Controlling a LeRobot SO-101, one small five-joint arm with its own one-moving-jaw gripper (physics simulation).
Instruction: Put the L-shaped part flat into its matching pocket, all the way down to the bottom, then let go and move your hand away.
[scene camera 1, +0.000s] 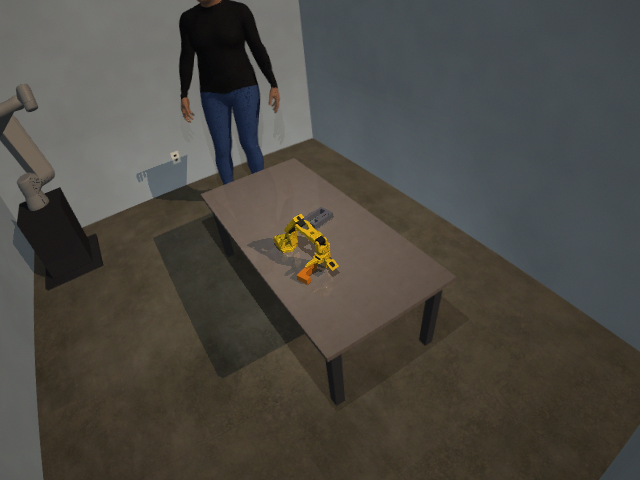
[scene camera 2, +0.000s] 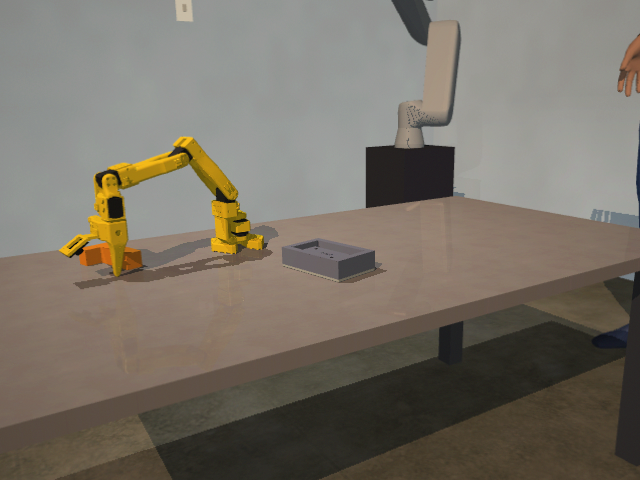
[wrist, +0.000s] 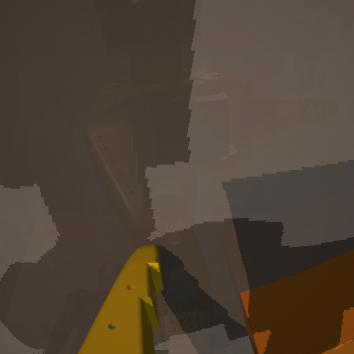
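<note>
The orange L-shaped part (scene camera 1: 305, 277) (scene camera 2: 133, 258) (wrist: 305, 300) lies on the table beside my fixed jaw. In the wrist view it shows at the lower right, with a gap between it and the notched fixed jaw. My gripper (scene camera 1: 316, 267) (scene camera 2: 117, 269) is low over the table and fully open, holding nothing; the moving jaw is out of the wrist view. In scene camera 1 the moving jaw reaches over the near end of the part. The grey pocket tray (scene camera 1: 325, 221) (scene camera 2: 310, 261) stands apart from the part, beyond the arm; part of its pocket's inside is hidden.
The yellow arm's base (scene camera 1: 285, 244) (scene camera 2: 224, 243) stands on the table (scene camera 1: 372, 289) (scene camera 2: 232, 320) between the part and the tray side. A beige arm (scene camera 1: 25, 144) (scene camera 2: 440, 72) on a black pedestal (scene camera 1: 54, 227) (scene camera 2: 408, 175) and a person (scene camera 1: 224, 51) are beyond the table.
</note>
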